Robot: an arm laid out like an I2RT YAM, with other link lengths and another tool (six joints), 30 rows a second.
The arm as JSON. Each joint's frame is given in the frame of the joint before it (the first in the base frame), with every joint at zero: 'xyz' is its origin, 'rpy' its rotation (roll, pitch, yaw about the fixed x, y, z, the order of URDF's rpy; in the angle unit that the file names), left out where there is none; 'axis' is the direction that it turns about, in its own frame. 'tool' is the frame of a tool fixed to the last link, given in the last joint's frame.
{
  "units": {
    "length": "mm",
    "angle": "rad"
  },
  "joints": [
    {
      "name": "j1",
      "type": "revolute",
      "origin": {
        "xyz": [
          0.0,
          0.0,
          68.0
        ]
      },
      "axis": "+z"
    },
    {
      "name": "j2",
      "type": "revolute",
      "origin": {
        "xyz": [
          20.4,
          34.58,
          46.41
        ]
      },
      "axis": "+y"
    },
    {
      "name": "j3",
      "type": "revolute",
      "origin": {
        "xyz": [
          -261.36,
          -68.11,
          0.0
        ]
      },
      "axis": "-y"
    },
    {
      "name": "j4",
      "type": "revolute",
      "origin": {
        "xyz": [
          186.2,
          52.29,
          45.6
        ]
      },
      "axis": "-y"
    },
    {
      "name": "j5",
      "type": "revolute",
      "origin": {
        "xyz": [
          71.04,
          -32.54,
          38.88
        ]
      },
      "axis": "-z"
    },
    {
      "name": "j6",
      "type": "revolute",
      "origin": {
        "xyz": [
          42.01,
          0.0,
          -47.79
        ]
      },
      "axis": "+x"
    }
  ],
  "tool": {
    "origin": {
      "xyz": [
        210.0,
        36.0,
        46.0
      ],
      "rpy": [
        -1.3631,
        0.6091,
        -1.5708
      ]
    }
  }
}
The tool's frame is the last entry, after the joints.
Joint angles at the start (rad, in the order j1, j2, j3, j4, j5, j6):
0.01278 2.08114 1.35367 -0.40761 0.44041 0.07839
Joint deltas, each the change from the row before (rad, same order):
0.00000 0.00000 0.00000 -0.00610 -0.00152 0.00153
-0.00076 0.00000 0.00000 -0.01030 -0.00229 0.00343
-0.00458 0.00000 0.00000 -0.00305 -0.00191 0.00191
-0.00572 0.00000 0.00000 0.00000 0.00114 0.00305
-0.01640 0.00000 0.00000 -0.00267 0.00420 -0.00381
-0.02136 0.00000 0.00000 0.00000 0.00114 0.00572
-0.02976 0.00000 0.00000 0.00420 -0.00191 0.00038
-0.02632 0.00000 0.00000 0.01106 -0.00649 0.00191
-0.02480 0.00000 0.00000 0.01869 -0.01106 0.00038
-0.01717 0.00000 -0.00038 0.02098 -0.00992 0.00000
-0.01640 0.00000 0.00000 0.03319 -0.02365 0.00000
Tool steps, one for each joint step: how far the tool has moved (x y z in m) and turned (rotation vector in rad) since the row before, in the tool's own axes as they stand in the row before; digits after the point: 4 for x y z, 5 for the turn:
0.0009 0.0017 -0.0002 -0.00523 0.00206 -0.00152
0.0018 0.0026 -0.0001 -0.00868 0.00444 -0.00125
0.0021 0.0001 0.0008 -0.00352 0.00371 0.00373
0.0026 -0.0014 0.0013 0.00052 0.00558 0.00679
0.0078 -0.0028 0.0036 0.00018 0.01541 0.00559
0.0089 -0.0043 0.0046 -0.00016 0.01736 0.02027
0.0109 -0.0062 0.0062 0.00054 0.01801 0.02359
0.0073 -0.0068 0.0053 0.00270 0.00914 0.02703
0.0044 -0.0078 0.0048 0.00554 0.00062 0.02906
0.0012 -0.0071 0.0033 0.00812 -0.00508 0.02399
-0.0041 -0.0084 0.0023 0.00869 -0.02228 0.03156

